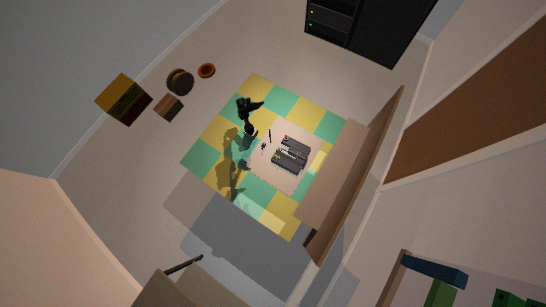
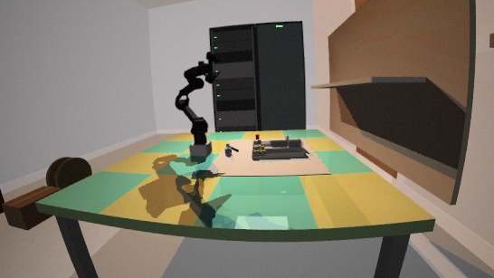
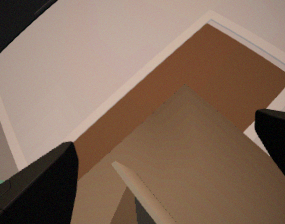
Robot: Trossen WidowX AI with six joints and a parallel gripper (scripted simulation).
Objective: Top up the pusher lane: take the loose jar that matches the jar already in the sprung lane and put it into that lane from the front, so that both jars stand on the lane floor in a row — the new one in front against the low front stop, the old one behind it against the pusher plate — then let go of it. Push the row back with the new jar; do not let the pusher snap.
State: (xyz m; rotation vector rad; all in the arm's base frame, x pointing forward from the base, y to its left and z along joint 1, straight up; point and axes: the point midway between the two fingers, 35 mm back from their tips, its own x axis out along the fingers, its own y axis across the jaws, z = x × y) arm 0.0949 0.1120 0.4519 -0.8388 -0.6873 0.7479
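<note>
The tan mat is 28 cm ahead of my gripper tip, 11 cm to the right of it and 52 cm below it. From my gripper tip the other things lie so: wall shelf: 73 cm ahead, 7 cm to the right, 15 cm below; rack: 36 cm ahead, 6 cm to the right, 50 cm below; thin dark stick: 6 cm ahead, 4 cm to the right, 52 cm below.
</note>
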